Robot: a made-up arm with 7 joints.
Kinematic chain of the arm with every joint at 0, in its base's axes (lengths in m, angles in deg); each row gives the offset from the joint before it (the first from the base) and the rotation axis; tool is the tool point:
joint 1: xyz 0 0 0.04 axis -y
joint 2: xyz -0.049 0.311 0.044 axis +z
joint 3: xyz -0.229 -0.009 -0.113 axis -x
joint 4: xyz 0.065 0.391 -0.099 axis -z
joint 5: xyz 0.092 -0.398 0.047 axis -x
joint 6: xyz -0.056 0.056 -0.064 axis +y
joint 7: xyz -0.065 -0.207 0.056 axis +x
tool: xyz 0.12 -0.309 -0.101
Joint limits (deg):
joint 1: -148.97..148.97
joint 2: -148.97..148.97
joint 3: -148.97..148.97
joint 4: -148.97..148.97
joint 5: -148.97..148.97
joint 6: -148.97..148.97
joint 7: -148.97..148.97
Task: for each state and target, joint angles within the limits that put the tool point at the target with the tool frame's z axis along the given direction. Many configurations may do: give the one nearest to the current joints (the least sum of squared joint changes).
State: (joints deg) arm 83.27 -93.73 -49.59 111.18 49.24 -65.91 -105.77
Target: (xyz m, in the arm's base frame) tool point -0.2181 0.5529 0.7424 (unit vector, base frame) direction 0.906 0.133 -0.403
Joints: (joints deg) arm 71.13 -93.01 -36.19 124.47 54.83 -71.37 -130.57
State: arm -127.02 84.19 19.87 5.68 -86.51 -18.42 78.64
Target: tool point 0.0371 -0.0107 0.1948 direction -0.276 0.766 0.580
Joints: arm -148.97 112.28 58.16 54.13 -128.19 -15.04 109.95
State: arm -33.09 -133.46 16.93 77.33 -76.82 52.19 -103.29
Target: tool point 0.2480 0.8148 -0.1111 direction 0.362 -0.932 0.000
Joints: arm -19.15 -133.92 40.94 74.73 -77.16 48.25 -128.19
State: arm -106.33 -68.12 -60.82 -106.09 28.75 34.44 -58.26
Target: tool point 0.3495 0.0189 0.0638 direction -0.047 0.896 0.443
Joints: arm -69.17 -25.38 -56.58 -59.48 50.37 -2.14 -66.92
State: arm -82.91 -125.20 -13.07 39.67 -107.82 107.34 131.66
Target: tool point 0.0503 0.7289 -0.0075 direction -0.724 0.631 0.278
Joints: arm -106.70 -90.90 -4.07 36.69 -110.96 148.97 146.90
